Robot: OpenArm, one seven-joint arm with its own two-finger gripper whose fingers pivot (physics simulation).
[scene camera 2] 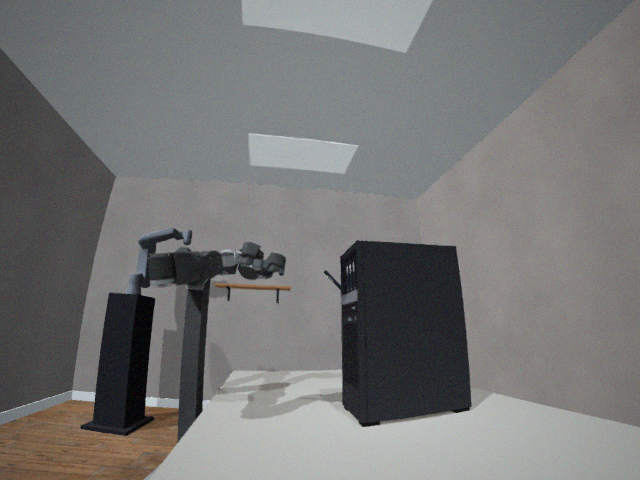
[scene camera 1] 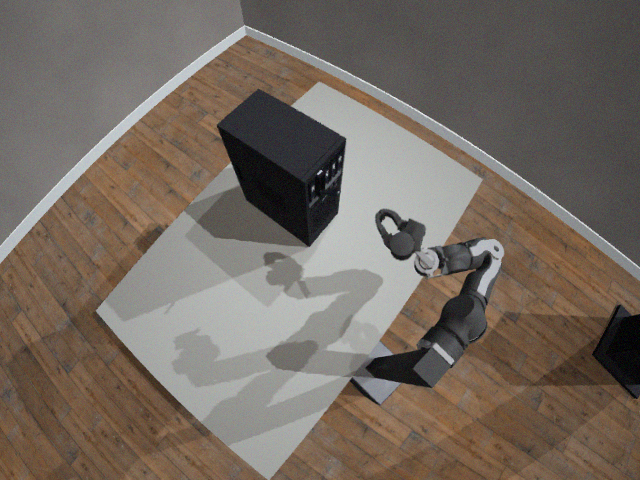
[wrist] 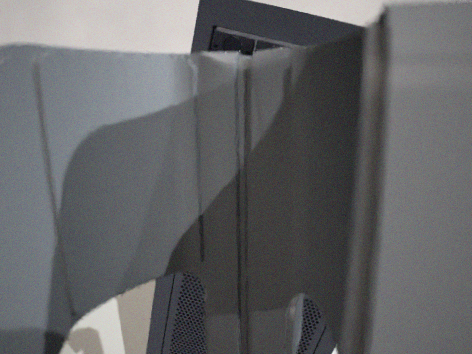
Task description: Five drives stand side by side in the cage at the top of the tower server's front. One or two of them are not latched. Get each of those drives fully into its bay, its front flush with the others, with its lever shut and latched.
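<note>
The black tower server [scene camera 1: 281, 134] [scene camera 2: 413, 330] [wrist: 280, 17] stands upright. Its drive cage shows small in scene camera 1. The second drive from the left [scene camera 1: 320, 179] has its lever [scene camera 2: 332, 279] swung out, slanting up and away from the front. The other drives' levers look shut, but latching and flushness are too small to tell. My gripper [scene camera 1: 382, 212] [scene camera 2: 282, 271] [wrist: 265, 212] is shut and empty, out in front of the server, apart from it. In the wrist view the fingers hide most of the cage; a top corner of it shows above them.
The server stands on a pale table [scene camera 1: 403, 170] [scene camera 2: 413, 449]. My arm's pillar [scene camera 2: 192, 351] stands at the table's edge. A black pedestal [scene camera 1: 620, 351] [scene camera 2: 124, 356] stands beyond, with a grey-blue arm [scene camera 2: 157, 236] above it in scene camera 2. A wooden shelf [scene camera 2: 253, 286] is on the wall.
</note>
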